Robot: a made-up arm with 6 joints. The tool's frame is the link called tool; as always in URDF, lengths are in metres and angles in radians. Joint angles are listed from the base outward.
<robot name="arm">
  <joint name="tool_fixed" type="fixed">
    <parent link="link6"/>
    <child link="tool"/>
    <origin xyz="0 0 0" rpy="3.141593 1.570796 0"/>
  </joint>
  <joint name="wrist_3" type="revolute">
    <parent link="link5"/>
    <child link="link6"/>
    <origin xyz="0 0 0.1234" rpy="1.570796 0 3.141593"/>
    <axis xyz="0 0 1"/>
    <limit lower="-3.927" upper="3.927"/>
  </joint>
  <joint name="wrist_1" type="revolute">
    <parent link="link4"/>
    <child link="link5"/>
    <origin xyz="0 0 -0.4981" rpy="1.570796 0 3.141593"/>
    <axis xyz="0 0 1"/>
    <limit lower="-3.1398" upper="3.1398"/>
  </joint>
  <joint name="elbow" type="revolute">
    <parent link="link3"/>
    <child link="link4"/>
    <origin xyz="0 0 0" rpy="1.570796 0 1.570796"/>
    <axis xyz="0 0 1"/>
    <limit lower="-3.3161" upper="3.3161"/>
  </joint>
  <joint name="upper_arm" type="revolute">
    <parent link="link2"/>
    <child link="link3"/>
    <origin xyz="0 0.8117 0" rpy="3.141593 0 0"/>
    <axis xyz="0 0 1"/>
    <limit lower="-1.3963" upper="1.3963"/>
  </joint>
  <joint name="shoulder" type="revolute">
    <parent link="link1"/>
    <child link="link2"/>
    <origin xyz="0 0 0" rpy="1.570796 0 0"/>
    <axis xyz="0 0 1"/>
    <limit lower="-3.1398" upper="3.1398"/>
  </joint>
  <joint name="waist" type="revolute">
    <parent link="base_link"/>
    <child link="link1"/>
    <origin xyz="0 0 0.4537" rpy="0 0 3.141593"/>
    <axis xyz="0 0 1"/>
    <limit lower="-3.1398" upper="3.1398"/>
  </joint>
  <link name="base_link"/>
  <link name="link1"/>
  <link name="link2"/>
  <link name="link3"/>
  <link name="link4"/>
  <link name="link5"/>
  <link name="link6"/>
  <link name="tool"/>
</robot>
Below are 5 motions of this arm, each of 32 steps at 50 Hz.
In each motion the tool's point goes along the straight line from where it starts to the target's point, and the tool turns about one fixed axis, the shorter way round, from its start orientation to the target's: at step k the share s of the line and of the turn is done. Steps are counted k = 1, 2, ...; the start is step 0. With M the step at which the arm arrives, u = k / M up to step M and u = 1 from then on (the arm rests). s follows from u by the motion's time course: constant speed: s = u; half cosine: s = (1 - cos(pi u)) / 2; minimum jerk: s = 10 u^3 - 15 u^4 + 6 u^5.
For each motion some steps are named. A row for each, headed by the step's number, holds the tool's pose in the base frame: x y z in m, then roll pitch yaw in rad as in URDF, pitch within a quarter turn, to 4 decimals.
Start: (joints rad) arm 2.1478 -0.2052 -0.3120 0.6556 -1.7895 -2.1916
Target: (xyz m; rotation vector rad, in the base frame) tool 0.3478 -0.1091 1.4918 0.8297 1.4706 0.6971
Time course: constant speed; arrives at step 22
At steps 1, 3, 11, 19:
1: -0.0819 0.3163 1.2802 0.2598 0.8665 0.1770
3: -0.0410 0.2758 1.3003 0.4017 0.9057 0.3181
11: 0.1227 0.1137 1.3809 1.0461 0.9138 0.9591
19: 0.2864 -0.0483 1.4616 1.5339 0.7064 1.4433

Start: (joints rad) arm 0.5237 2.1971 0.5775 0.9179 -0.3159 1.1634
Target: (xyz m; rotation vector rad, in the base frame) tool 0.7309 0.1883 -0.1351 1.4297 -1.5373 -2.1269
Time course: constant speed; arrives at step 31
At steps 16, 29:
16: 0.7018 0.2427 -0.3235 1.6094 0.9321 -2.1484
29: 0.7270 0.1956 -0.1602 1.5515 0.6807 -2.2825

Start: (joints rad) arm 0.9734 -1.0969 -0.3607 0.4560 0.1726 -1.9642
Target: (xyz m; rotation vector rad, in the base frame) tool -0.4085 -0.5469 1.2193 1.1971 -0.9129 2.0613
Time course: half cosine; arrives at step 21
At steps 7, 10, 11, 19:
7: -0.1978 -0.4251 1.2040 1.1410 -1.0790 1.2881
10: -0.2575 -0.4596 1.2083 0.7324 -1.2021 1.6272
11: -0.2785 -0.4718 1.2098 0.5357 -1.2281 1.7998
19: -0.4023 -0.5433 1.2188 -0.6004 -1.1170 2.7938

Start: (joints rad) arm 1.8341 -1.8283 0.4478 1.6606 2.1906 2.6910
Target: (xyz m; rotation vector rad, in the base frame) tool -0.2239 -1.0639 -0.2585 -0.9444 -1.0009 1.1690
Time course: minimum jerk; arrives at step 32
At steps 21, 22, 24, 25, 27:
21: -0.1053 -1.0862 -0.0769 -1.1567 0.1030 1.7285
22: -0.1292 -1.0817 -0.1136 -1.1865 0.0603 1.6730
24: -0.1695 -1.0741 -0.1752 -1.2311 -0.0147 1.5827
25: -0.1853 -1.0712 -0.1995 -1.2468 -0.0454 1.5480
27: -0.2082 -1.0668 -0.2345 -1.2676 -0.0906 1.4986

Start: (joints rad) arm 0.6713 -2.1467 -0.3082 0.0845 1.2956 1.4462
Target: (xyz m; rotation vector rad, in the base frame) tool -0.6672 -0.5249 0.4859 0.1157 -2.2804 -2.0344
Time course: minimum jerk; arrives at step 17
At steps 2, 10, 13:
2: -0.5690 -0.6068 0.4892 1.6732 -0.0085 -2.5581
10: -0.6335 -0.5530 0.4870 1.6802 -0.0113 -2.8680
13: -0.6584 -0.5323 0.4862 1.6830 -0.0118 -2.9872

